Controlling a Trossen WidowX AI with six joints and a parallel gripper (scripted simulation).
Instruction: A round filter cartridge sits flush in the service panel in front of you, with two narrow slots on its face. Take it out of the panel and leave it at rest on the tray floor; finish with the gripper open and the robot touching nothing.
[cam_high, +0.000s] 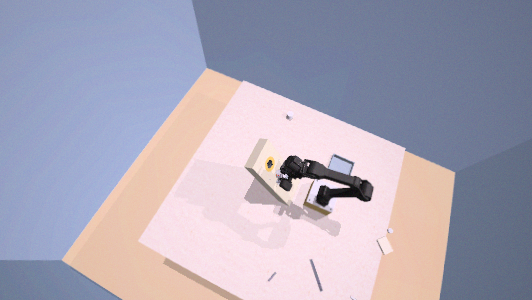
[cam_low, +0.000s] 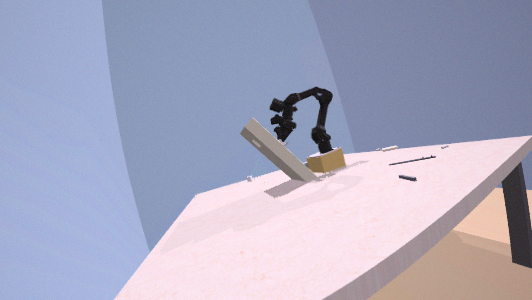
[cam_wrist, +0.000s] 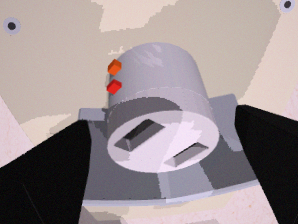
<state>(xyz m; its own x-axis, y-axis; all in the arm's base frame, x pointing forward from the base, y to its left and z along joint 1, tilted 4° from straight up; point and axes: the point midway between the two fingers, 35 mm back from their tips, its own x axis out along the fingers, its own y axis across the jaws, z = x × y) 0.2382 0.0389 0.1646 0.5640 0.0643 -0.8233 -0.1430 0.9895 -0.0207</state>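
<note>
The grey-blue tray lies 330 mm to the right of my gripper tip, 280 mm behind it and 210 mm below it. The rest, counted from my gripper tip: round pale filter cartridge: 10 mm below; then beige block: 720 mm behind, 220 mm below, 50 mm to the right; then short dark piece: 450 mm to the left, 250 mm behind, 220 mm below.
</note>
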